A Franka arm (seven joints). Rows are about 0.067 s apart.
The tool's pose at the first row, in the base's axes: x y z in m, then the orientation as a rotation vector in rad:
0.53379, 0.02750, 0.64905, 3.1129, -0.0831, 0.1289
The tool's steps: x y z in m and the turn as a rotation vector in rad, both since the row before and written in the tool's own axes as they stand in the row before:
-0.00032, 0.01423, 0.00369, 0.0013, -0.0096, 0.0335
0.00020, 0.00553, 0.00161, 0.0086, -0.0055, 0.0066
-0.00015, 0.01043, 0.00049, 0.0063, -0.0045, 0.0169
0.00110, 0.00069, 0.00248, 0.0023, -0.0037, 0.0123
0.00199, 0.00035, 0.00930, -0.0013, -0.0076, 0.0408
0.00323, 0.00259, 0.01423, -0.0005, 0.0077, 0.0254
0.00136, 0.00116, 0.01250, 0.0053, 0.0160, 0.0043
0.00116, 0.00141, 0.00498, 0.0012, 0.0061, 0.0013
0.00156, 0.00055, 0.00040, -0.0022, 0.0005, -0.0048
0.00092, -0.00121, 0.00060, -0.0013, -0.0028, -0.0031
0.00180, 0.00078, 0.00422, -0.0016, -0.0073, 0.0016
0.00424, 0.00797, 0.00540, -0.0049, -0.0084, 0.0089
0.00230, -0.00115, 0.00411, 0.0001, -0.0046, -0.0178
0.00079, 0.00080, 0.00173, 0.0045, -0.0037, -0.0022
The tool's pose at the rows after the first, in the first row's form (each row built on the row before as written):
0.53300, 0.01321, 0.64567, 3.1146, -0.1355, 0.1147
0.53283, 0.00764, 0.64418, 3.1235, -0.1458, 0.1071
0.53174, -0.00274, 0.64378, 3.1294, -0.1723, 0.1009
0.53291, -0.00357, 0.64138, 3.1313, -0.1916, 0.0955
0.53540, -0.00422, 0.63222, 3.1275, -0.2555, 0.0836
0.53891, -0.00740, 0.61818, 3.1232, -0.2952, 0.0956
0.54078, -0.00890, 0.60578, -3.1238, 0.3018, -0.1215
0.54203, -0.01054, 0.60089, -3.1226, 0.3037, -0.1312
0.54348, -0.01138, 0.60062, 3.1239, -0.2964, 0.1317
0.54466, -0.01037, 0.60011, 3.1234, -0.2915, 0.1271
0.54662, -0.01151, 0.59604, 3.1228, -0.2940, 0.1154
0.54968, -0.02018, 0.59093, 3.1182, -0.3078, 0.1015
0.55242, -0.01955, 0.58698, 3.1210, -0.2801, 0.0942
0.55316, -0.02050, 0.58530, 3.1262, -0.2769, 0.0892

